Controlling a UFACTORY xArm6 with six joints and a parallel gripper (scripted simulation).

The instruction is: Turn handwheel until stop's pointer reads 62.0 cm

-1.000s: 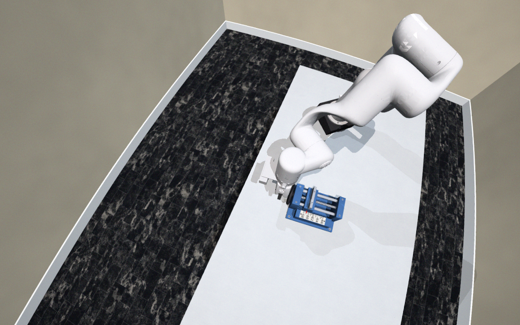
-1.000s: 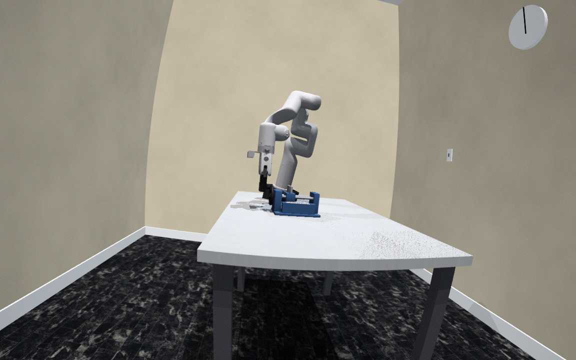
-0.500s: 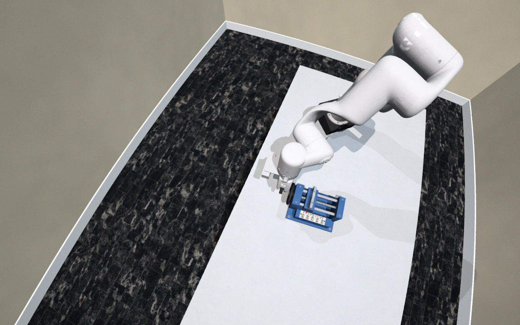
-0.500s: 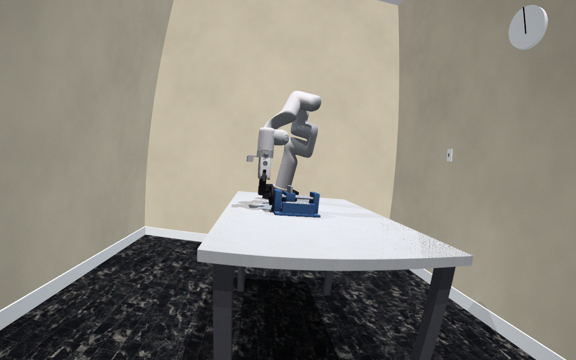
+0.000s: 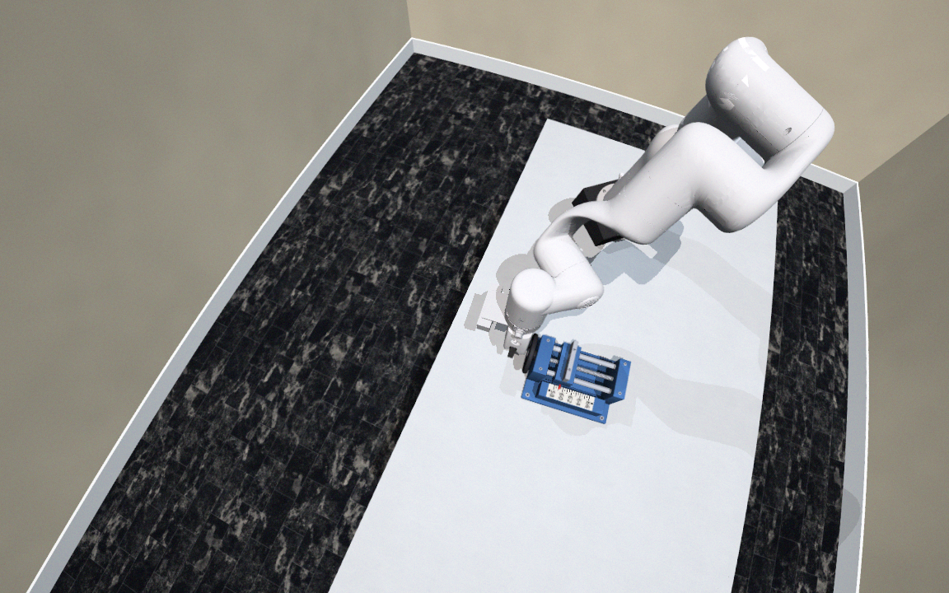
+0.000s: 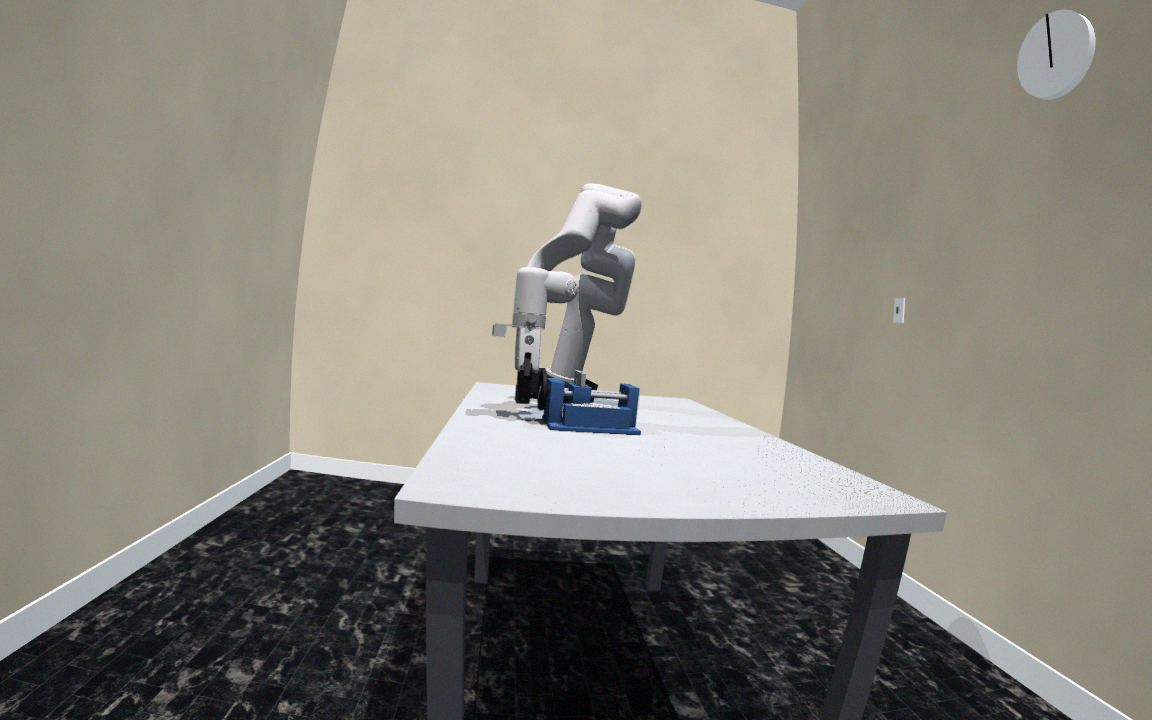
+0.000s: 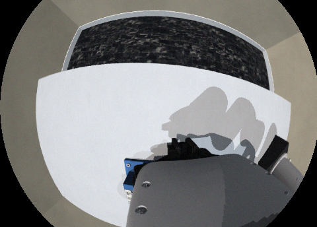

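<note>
My gripper is now 50 mm short of the stop, 120 mm to the right of it and 30 mm below it. Also, from my hand: handwheel (10 mm ahead, 20 mm to the left).
</note>
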